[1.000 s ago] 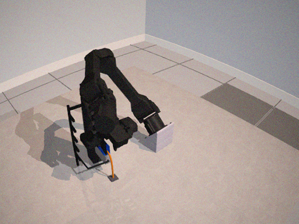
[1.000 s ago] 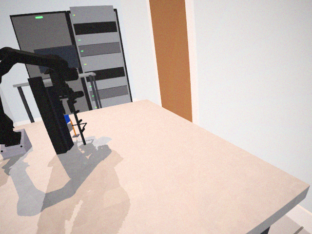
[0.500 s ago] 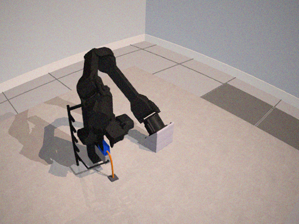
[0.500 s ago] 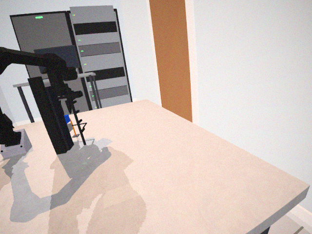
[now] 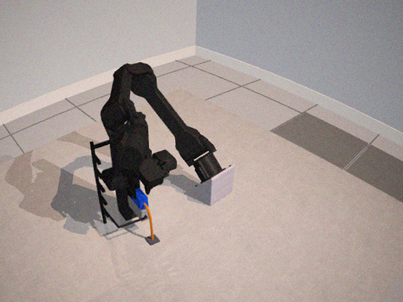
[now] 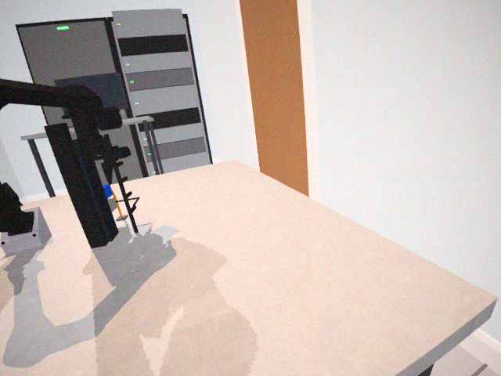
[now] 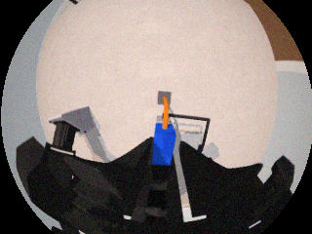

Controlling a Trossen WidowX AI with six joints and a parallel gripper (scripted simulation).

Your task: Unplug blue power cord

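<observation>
Now: gripper tip 30 mm to the left of the blue plug and 10 mm above it.
</observation>
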